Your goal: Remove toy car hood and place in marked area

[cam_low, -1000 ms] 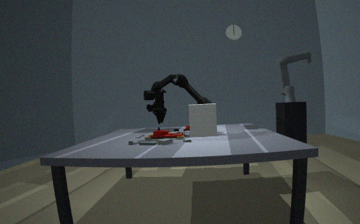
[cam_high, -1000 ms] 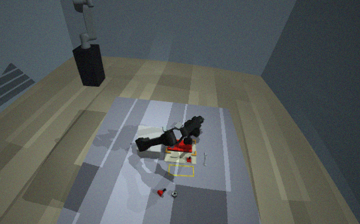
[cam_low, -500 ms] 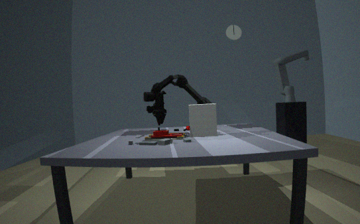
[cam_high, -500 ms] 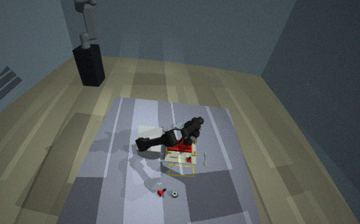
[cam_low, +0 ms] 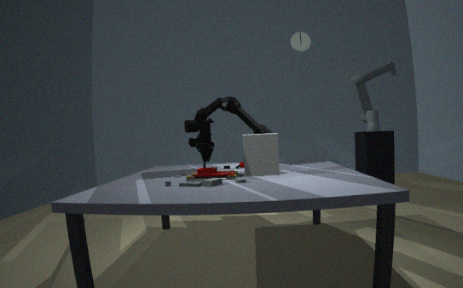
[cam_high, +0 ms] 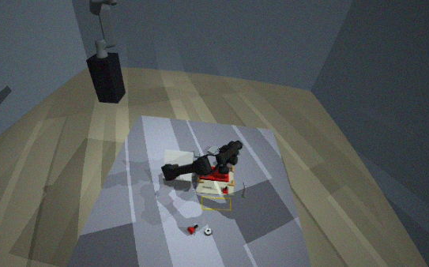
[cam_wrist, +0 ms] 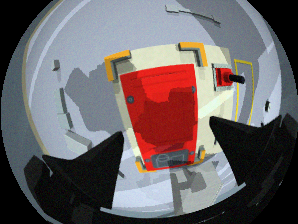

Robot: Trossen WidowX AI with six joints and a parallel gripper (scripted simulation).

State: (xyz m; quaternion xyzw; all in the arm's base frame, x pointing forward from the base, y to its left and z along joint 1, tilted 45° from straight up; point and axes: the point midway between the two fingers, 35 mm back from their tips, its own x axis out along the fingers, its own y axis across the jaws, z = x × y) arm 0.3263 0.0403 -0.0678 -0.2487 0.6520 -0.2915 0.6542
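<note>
Right now the hood is 40 mm below my gripper tip. From my gripper tip the other things lie so: grey wheel (390 mm to the right, 80 mm behind, 70 mm below); then thin rod (170 mm ahead, 110 mm to the right, 80 mm below).
</note>
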